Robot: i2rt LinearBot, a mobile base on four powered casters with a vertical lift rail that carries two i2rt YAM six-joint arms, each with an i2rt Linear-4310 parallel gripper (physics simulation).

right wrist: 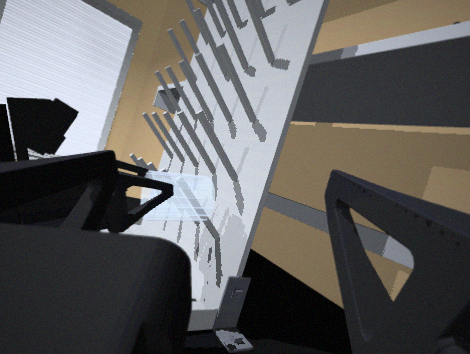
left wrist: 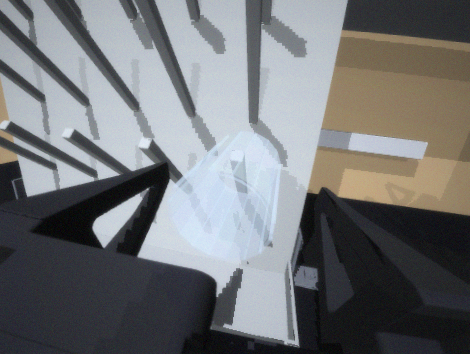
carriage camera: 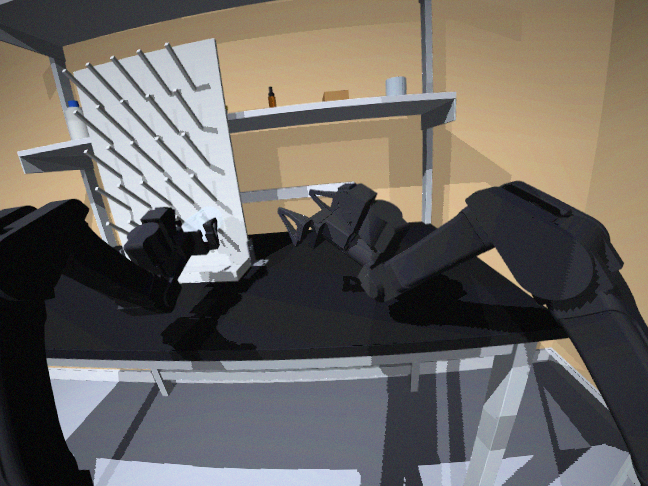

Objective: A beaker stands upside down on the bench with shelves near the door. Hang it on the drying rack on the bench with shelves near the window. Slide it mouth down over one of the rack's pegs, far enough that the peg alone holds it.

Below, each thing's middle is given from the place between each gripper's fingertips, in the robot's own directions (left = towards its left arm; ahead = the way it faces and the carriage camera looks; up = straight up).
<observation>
My right hand is 280 mm to the right of the clear glass beaker (left wrist: 225, 206), 120 mm short of it and 60 mm above it. From my right hand the other things lie so: drip tray (carriage camera: 214, 273): 430 mm to the left, 210 mm below, 160 mm ahead.
The clear glass beaker lies 4 cm ahead of my left hand, 1 cm to the left of it and 2 cm below it. Round my left hand: drip tray: 8 cm ahead, 16 cm to the left, 17 cm below.
</observation>
